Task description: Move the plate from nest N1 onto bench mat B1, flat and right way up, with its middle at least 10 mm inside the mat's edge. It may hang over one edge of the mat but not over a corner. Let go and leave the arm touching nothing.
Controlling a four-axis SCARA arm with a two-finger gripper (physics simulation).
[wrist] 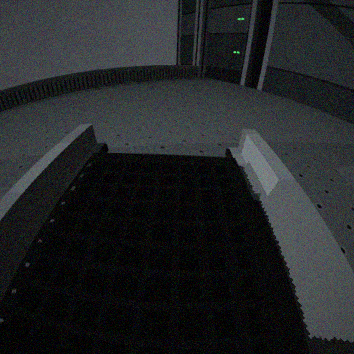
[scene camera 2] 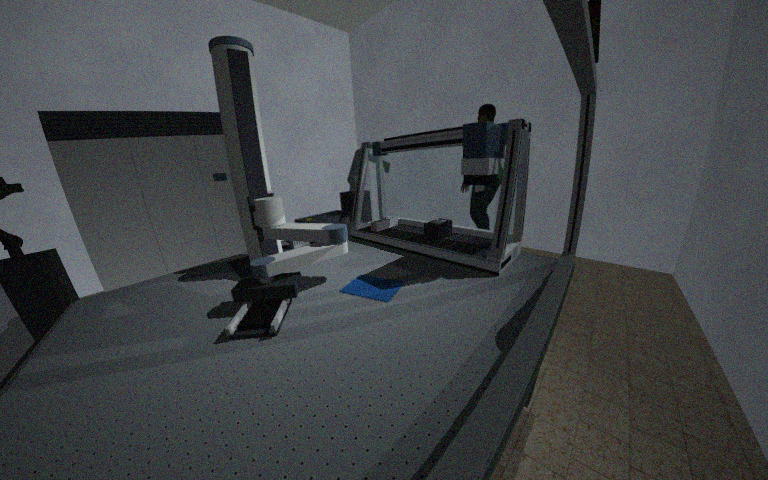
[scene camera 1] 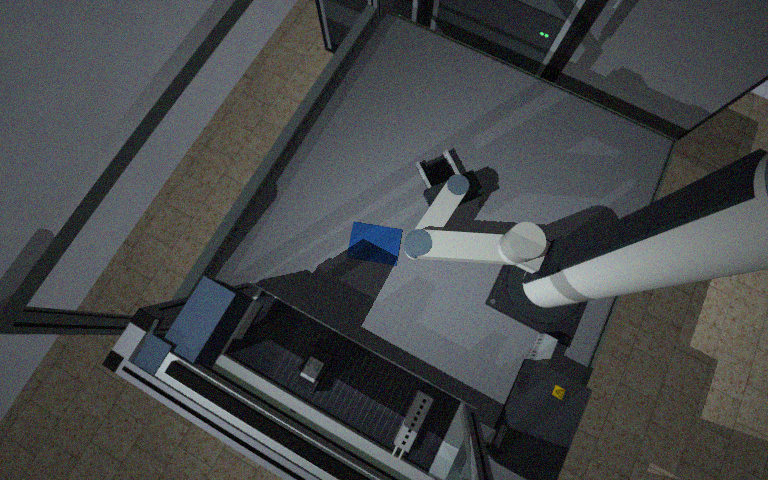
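Where they show: gripper, fingertip midpoint: (wrist: 165, 137) (scene camera 2: 250, 330) (scene camera 1: 431, 157); arm's base, link origin: (scene camera 1: 542, 285).
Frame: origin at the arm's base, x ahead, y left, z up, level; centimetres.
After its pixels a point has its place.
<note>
The dark plate (scene camera 1: 438, 169) @[y -19.3, x 49.2, z 3.7 cm] (scene camera 2: 259, 318) @[y -18.9, x 49.9, z 3.7 cm] (wrist: 165, 240) @[y -18.5, x 47.7, z 2.8 cm] is level between the fingers, with small marks along its left side in the wrist view. My gripper (scene camera 1: 434, 158) @[y -22.3, x 53.5, z 3.8 cm] (scene camera 2: 251, 331) @[y -22.3, x 53.5, z 3.8 cm] (wrist: 165, 137) @[y -22.3, x 53.5, z 3.8 cm] is shut on the plate, one pale finger along each of two opposite sides. The plate is low over the bench; whether it still rests in nest N1 cannot be told, as the nest is hidden or too dark to make out. The blue mat (scene camera 1: 376, 234) @[y 11.2, x 57.5, z 1.5 cm] (scene camera 2: 370, 289) @[y 12.4, x 57.4, z 1.5 cm], taken as B1, lies flat on the bench apart from the gripper, partly in shadow.
A framed machine (scene camera 1: 339, 421) (scene camera 2: 419, 255) with a dark bed stands along one side of the bench. The arm's pale column (scene camera 1: 668, 254) @[y 6.2, x 4.2, z 67.7 cm] (scene camera 2: 237, 118) @[y -3.3, x 7.6, z 60.3 cm] rises near the bench edge. A dark box (scene camera 1: 543, 401) @[y 34.3, x -9.2, z 12.7 cm] with a yellow label stands near the column. A person (scene camera 2: 485, 192) stands behind the machine.
</note>
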